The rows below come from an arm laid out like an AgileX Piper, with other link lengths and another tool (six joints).
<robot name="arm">
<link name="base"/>
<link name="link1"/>
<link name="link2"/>
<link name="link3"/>
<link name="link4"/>
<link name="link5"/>
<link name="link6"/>
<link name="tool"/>
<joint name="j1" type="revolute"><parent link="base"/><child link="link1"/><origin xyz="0 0 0.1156"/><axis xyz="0 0 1"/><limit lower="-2.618" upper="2.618"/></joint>
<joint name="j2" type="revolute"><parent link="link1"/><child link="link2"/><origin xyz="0 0 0"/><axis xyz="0 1 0"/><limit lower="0" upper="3.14"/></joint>
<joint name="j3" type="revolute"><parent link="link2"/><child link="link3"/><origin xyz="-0.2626 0 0.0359"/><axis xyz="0 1 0"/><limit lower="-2.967" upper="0"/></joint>
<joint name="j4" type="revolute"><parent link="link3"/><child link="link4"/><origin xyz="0.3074 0 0.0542"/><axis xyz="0.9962 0 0.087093"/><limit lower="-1.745" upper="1.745"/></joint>
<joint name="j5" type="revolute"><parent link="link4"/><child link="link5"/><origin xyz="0 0 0"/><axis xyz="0 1 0"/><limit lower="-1.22" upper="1.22"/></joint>
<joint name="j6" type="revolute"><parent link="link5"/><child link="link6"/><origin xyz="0.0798 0 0.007"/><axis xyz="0.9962 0 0.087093"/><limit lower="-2.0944" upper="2.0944"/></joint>
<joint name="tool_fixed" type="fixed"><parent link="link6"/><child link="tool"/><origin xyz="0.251 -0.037 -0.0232" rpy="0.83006 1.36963 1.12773"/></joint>
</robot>
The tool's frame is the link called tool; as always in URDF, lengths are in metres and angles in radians.
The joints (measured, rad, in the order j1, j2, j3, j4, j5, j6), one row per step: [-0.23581 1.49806 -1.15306 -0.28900 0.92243 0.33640]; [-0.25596 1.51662 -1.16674 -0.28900 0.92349 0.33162]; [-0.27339 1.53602 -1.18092 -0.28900 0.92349 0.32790]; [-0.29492 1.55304 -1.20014 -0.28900 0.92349 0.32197]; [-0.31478 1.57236 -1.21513 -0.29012 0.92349 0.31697]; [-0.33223 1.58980 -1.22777 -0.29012 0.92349 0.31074]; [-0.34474 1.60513 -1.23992 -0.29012 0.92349 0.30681]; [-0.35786 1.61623 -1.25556 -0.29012 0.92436 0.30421]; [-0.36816 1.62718 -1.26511 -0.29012 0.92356 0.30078]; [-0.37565 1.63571 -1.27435 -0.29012 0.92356 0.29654]
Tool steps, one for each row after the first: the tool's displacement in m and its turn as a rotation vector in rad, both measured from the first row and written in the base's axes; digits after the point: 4 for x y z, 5 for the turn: [-0.0012 -0.0084 -0.0022 -0.00017 0.00724 -0.01617]; [-0.0017 -0.0158 -0.0046 0.00005 0.01347 -0.03026]; [-0.0012 -0.0255 -0.0041 -0.00224 0.01325 -0.04649]; [-0.0024 -0.0344 -0.0062 -0.00348 0.01935 -0.06157]; [-0.0037 -0.0420 -0.0086 -0.00381 0.02600 -0.07342]; [-0.0040 -0.0477 -0.0103 -0.00387 0.03035 -0.08238]; [-0.0032 -0.0541 -0.0091 -0.00564 0.02772 -0.09344]; [-0.0033 -0.0590 -0.0101 -0.00626 0.02947 -0.10044]; [-0.0029 -0.0628 -0.0101 -0.00763 0.03022 -0.10413]
